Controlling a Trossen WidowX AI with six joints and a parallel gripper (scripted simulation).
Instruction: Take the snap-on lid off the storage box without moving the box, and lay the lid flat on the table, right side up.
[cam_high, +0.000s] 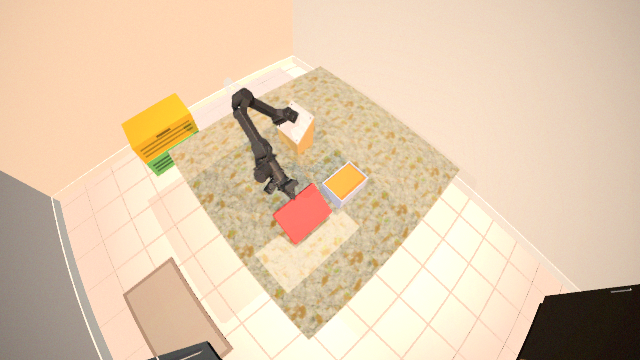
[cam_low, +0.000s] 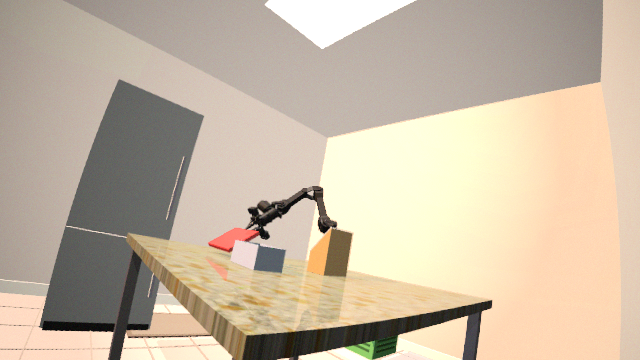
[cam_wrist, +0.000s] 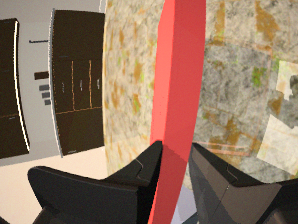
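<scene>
Right now the red lid is 7 cm ahead of my gripper tip, 5 cm below it and 1 cm to the right of it. From my gripper tip the other things lie so: storage box 26 cm to the left, 10 cm ahead, 9 cm below.
</scene>
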